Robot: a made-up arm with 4 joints. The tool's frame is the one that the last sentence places.
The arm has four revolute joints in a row. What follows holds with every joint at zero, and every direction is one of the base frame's. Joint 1 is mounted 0.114 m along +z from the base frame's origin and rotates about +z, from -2.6 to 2.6 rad. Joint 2 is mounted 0.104 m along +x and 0.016 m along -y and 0.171 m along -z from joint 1 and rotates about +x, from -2.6 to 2.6 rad. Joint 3 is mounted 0.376 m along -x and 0.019 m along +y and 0.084 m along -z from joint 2 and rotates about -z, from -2.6 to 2.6 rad. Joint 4 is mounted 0.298 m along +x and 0.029 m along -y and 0.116 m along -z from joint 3 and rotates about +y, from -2.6 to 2.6 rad. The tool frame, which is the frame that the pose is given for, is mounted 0.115 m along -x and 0.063 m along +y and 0.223 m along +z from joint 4; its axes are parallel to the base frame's.
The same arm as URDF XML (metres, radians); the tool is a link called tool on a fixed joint. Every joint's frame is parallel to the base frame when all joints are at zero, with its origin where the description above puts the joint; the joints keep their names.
<robot name="arm">
  <joint name="tool_fixed" type="fixed">
    <parent link="link4"/>
    <child link="tool"/>
    <origin xyz="-0.1150 0.0630 0.2230" rpy="0.0000 0.0000 0.0000"/>
  </joint>
  <joint name="joint 4" type="revolute">
    <parent link="link3"/>
    <child link="link4"/>
    <origin xyz="0.2980 -0.0290 -0.1160" rpy="0.0000 0.0000 0.0000"/>
    <axis xyz="0 1 0"/>
    <limit lower="-2.6000" upper="2.6000"/>
  </joint>
  <joint name="joint 3" type="revolute">
    <parent link="link2"/>
    <child link="link3"/>
    <origin xyz="-0.3760 0.0190 -0.0840" rpy="0.0000 0.0000 0.0000"/>
    <axis xyz="0 0 -1"/>
    <limit lower="-2.6000" upper="2.6000"/>
  </joint>
  <joint name="joint 2" type="revolute">
    <parent link="link1"/>
    <child link="link2"/>
    <origin xyz="0.1040 -0.0160 -0.1710" rpy="0.0000 0.0000 0.0000"/>
    <axis xyz="1 0 0"/>
    <limit lower="-2.6000" upper="2.6000"/>
  </joint>
  <joint name="joint 1" type="revolute">
    <parent link="base_link"/>
    <child link="link1"/>
    <origin xyz="0.0000 0.0000 0.1140" rpy="0.0000 0.0000 0.0000"/>
    <axis xyz="0 0 1"/>
    <limit lower="-2.6000" upper="2.6000"/>
  </joint>
  <link name="base_link"/>
  <link name="link1"/>
  <link name="link2"/>
  <link name="link3"/>
  <link name="link4"/>
  <link name="tool"/>
</robot>

